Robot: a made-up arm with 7 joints. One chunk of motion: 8 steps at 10 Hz.
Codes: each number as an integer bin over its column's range. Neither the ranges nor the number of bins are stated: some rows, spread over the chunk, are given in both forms.
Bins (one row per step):
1: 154 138 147 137 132 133
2: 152 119 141 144 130 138
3: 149 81 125 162 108 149
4: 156 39 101 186 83 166
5: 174 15 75 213 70 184
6: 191 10 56 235 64 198
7: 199 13 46 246 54 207
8: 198 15 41 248 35 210
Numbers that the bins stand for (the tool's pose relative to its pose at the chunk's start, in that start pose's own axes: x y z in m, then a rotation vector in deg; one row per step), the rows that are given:
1: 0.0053 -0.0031 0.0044 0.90 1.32 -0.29
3: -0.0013 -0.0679 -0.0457 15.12 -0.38 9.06
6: 0.0547 -0.1486 -0.2026 56.63 -3.48 37.69
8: 0.0640 -0.1429 -0.2367 64.02 -5.53 44.71
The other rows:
2: 0.0027 -0.0247 -0.0093 4.88 1.18 2.64
4: 0.0080 -0.1156 -0.1003 28.76 -2.14 19.00
5: 0.0320 -0.1429 -0.1594 44.12 -3.06 29.51
7: 0.0653 -0.1452 -0.2254 62.88 -4.19 42.95

